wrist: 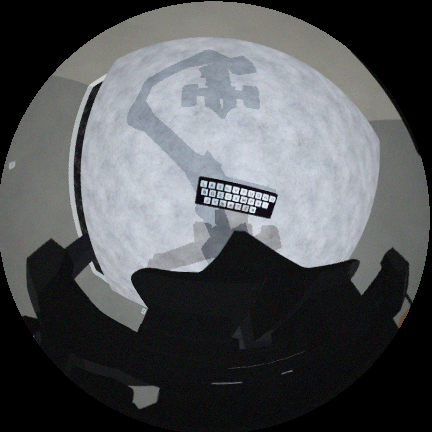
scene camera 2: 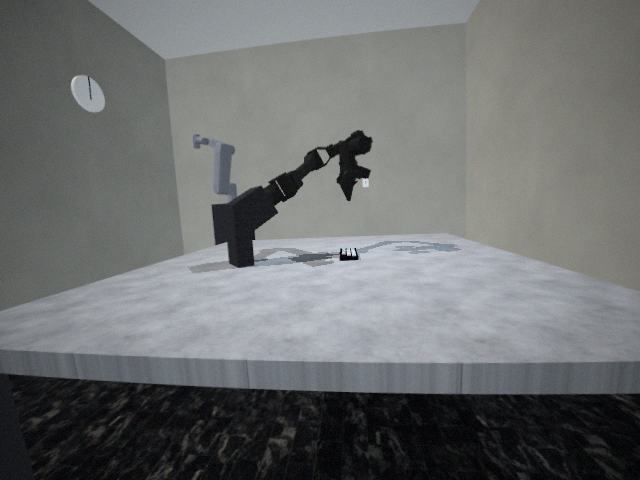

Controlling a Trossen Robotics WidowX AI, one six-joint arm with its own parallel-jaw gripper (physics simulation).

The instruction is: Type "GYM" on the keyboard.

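Pixels of known places: gripper, fingertip midpoint: (wrist: 238, 235) (scene camera 2: 348, 201); arm's base at its link origin: (scene camera 2: 264, 200).
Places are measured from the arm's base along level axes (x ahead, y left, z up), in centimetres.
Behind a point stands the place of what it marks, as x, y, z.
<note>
The small black keyboard (scene camera 2: 348, 254) @[28.9, 6.8, -20.3] (wrist: 236, 197) @[26.6, 13.9, -20.2] with white letter keys lies flat on the table. In the wrist view it lies tilted, its right end lower, with three rows of keys. Several letters are too blurred to read surely. My gripper (scene camera 2: 348, 198) @[26.5, 16.2, -1.8] (wrist: 238, 235) @[26.5, 16.2, -1.8] is shut with nothing between its fingers. It points down and hangs high above the keyboard in the scene view. In the wrist view the shut fingertips show just below the keyboard's lower edge and cover none of its keys. The gripper does not touch the keyboard.
The keyboard is on a pale marbled table (scene camera 2: 320, 320) @[41.1, -42.1, -22.0] (wrist: 310, 150) @[48.7, 3.8, -22.0]. The arm's dark base stands on the table left of the keyboard. A grey arm (scene camera 2: 223, 167) shows behind the base. Shadows of the arm fall across the table. A round clock (scene camera 2: 87, 93) hangs on the left wall.
</note>
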